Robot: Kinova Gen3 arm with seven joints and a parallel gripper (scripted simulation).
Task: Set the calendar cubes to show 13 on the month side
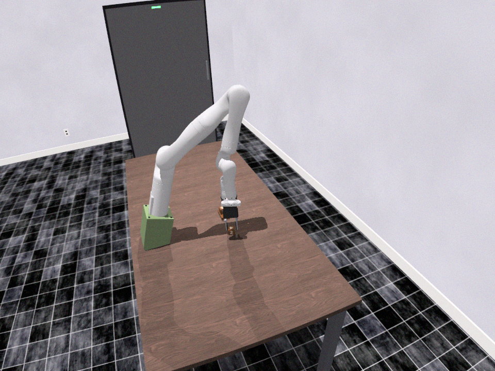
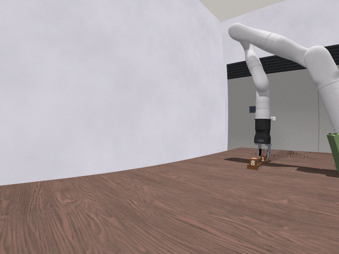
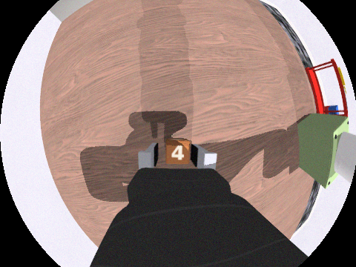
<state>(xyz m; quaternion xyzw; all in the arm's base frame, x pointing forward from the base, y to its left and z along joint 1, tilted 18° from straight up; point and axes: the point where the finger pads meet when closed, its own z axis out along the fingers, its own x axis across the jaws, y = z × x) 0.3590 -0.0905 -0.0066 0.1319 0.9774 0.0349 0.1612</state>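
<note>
Now: the brown number cube 3 cm below my hand. The rest, counted from my hand: calendar tray (16 cm to the left, 4 cm below).
</note>
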